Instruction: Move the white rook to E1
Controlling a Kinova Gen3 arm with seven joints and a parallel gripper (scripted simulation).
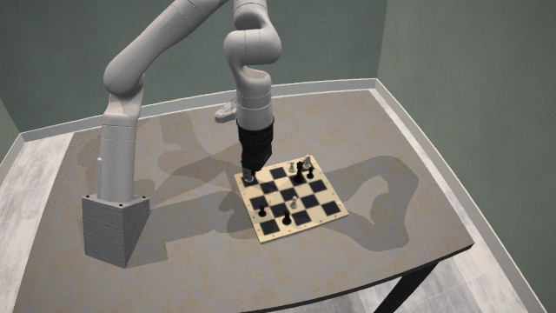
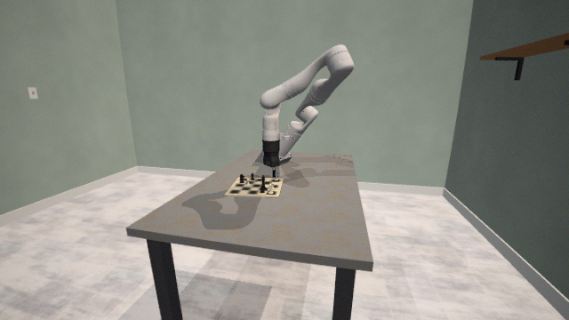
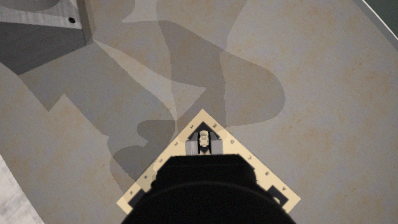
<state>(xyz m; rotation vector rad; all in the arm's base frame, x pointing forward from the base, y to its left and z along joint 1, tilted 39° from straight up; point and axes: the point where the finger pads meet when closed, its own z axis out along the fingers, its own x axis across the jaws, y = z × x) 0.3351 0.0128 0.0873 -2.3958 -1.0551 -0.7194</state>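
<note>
Now: the rook 1 cm below my hand. Also, from my hand: small chessboard (9 cm ahead, 7 cm to the right, 4 cm below).
</note>
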